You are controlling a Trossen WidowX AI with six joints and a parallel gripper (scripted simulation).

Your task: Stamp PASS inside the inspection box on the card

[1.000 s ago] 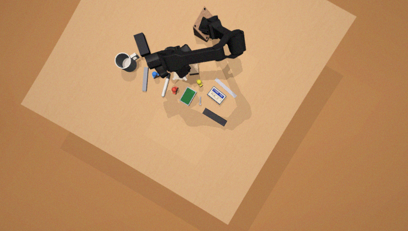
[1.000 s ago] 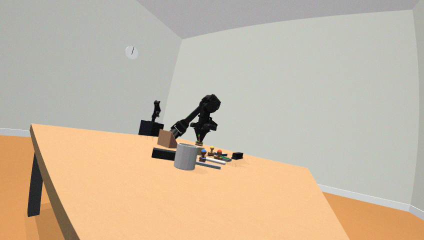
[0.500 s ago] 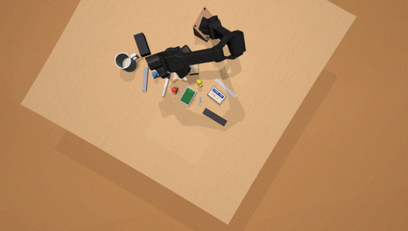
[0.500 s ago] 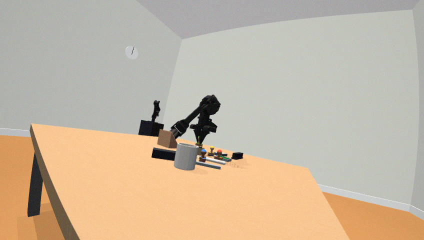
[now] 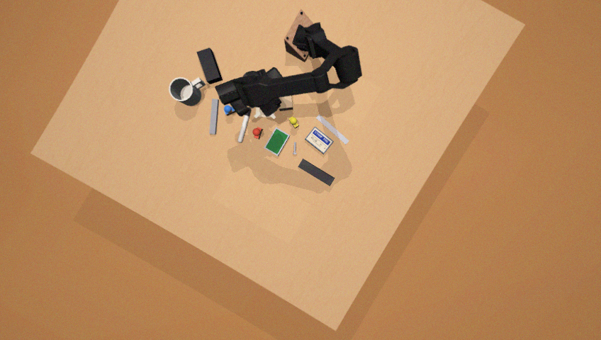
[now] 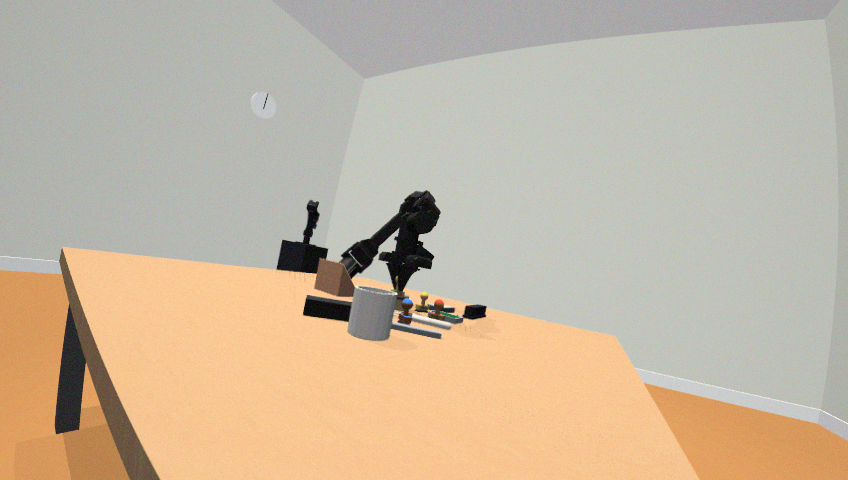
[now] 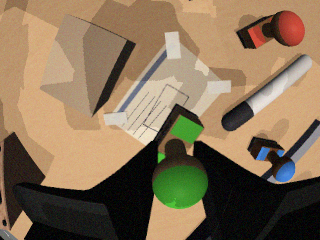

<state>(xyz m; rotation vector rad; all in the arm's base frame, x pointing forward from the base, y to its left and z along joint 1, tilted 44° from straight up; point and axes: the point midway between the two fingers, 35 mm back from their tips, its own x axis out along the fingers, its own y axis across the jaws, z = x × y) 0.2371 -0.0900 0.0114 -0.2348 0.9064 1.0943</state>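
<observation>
Right now my gripper tip is 7 cm above the white card and 1 cm to the right of it. Also, from my gripper tip: tan block (8 cm to the left, 4 cm below, 3 cm behind); then green-knobbed stamp (right at my gripper tip); then white marker (9 cm ahead, 6 cm below, 3 cm to the right).
</observation>
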